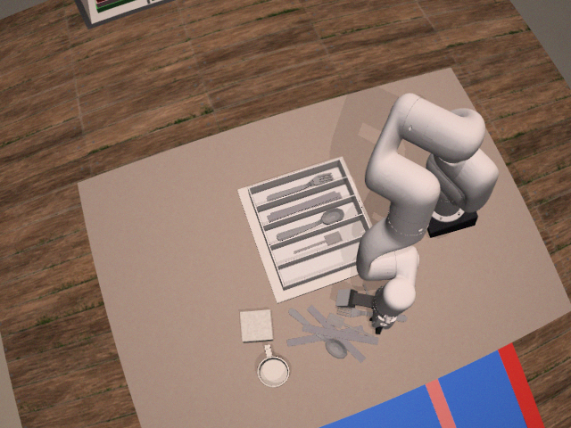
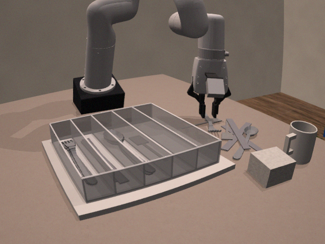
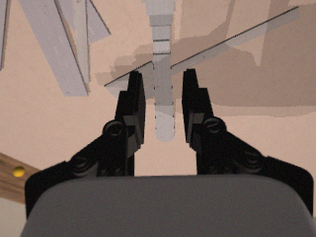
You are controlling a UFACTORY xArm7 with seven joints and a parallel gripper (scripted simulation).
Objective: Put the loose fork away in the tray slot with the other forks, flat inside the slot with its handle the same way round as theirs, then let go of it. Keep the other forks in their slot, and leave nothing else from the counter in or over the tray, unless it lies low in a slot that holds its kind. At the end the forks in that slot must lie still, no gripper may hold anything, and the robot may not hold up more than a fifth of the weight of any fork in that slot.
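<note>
My hand is 130 mm short of the tray, 280 mm to the left of it and 10 mm below it. Also, from my hand: mug: 290 mm ahead, 110 mm to the left; then block: 320 mm ahead, 10 mm to the right, 20 mm below.
</note>
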